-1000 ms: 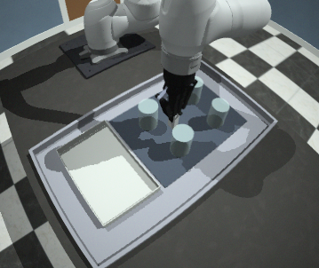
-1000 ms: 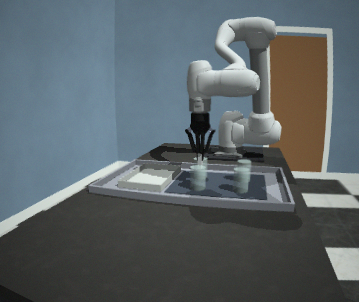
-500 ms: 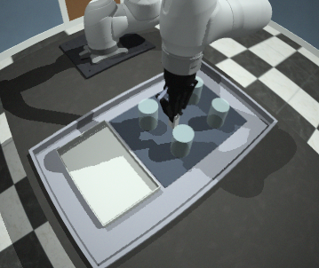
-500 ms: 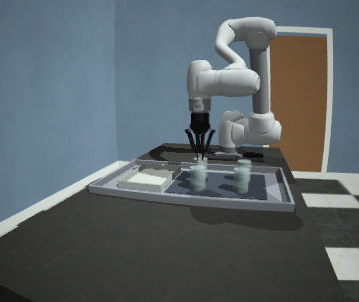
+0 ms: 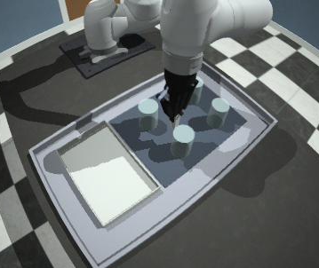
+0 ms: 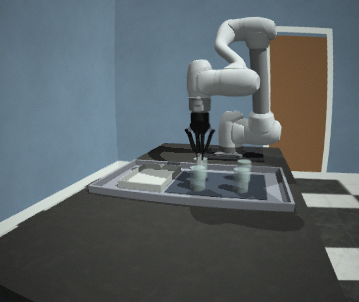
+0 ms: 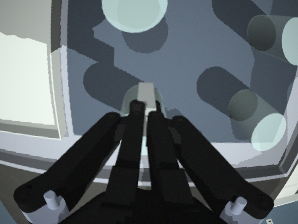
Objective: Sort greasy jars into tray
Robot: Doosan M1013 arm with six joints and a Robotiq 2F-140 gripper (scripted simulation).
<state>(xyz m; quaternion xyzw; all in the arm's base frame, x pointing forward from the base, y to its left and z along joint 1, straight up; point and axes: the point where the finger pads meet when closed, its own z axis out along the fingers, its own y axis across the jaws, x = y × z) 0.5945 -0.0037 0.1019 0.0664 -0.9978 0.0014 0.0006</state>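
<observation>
The steel table top lies 11 cm below my hand, 3 cm to the right of it and 2 cm behind it. The rest, counted from my hand: tray 24 cm to the right, 10 cm below, 1 cm behind; then drying mat 11 cm below, 8 cm to the left, 5 cm behind.
</observation>
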